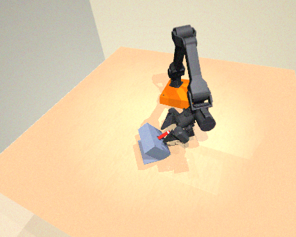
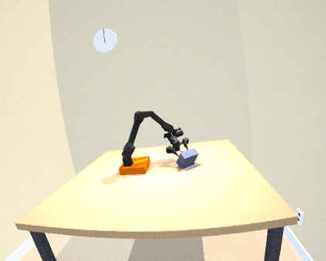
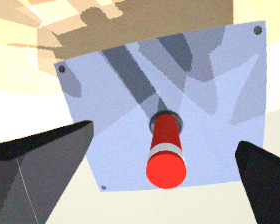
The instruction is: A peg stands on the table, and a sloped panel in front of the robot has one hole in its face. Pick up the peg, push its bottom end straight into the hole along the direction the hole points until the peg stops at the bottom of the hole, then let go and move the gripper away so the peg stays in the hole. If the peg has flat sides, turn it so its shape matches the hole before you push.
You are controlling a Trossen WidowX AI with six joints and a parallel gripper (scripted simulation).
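Right now the red peg is 1 cm behind my gripper tip and 1 cm to the left of it. The rest, counted from my gripper tip: sloped panel: 3 cm ahead, 2 cm to the right, 3 cm below.
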